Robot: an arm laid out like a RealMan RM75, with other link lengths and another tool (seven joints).
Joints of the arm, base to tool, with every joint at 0 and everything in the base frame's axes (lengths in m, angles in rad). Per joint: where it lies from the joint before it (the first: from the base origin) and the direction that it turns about. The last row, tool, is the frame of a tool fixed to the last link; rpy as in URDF.
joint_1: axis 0 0 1 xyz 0.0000 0.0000 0.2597
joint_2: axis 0 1 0 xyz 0.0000 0.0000 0.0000
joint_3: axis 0 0 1 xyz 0.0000 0.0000 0.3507
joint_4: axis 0 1 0 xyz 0.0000 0.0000 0.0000
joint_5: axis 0 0 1 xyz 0.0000 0.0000 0.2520
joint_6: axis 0 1 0 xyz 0.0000 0.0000 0.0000
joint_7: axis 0 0 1 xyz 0.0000 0.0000 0.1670
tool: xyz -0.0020 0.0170 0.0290 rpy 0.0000 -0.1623 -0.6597
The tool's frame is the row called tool.
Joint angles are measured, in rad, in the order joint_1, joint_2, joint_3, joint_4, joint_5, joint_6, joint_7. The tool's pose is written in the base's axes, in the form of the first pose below.
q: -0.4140 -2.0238 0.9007 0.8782 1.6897 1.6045 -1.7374
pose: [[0.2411 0.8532 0.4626 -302.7], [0.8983 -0.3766 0.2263 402.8], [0.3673 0.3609 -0.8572 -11.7], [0 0 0 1]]
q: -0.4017 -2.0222 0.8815 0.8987 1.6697 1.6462 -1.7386
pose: [[0.2508 0.8351 0.4896 -300.4], [0.8906 -0.3972 0.2214 396.1], [0.3794 0.3805 -0.8434 -1.5], [0 0 0 1]]
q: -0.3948 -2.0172 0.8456 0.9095 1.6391 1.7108 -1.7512
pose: [[0.2515 0.8056 0.5364 -296.6], [0.8852 -0.4156 0.2091 388.0], [0.3914 0.4222 -0.8176 13.6], [0 0 0 1]]
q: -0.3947 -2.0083 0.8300 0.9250 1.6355 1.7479 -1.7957
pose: [[0.2415 0.8000 0.5492 -294.2], [0.8958 -0.4014 0.1908 384.3], [0.3731 0.4459 -0.8136 23.8], [0 0 0 1]]
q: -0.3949 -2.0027 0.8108 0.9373 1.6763 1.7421 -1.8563
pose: [[0.1950 0.8307 0.5214 -300.6], [0.9177 -0.3422 0.2020 386.5], [0.3462 0.4391 -0.8290 27.8], [0 0 0 1]]
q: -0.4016 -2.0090 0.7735 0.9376 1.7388 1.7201 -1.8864
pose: [[0.1470 0.8621 0.4849 -309.7], [0.9287 -0.2890 0.2322 391.9], [0.3403 0.4163 -0.8432 26.3], [0 0 0 1]]
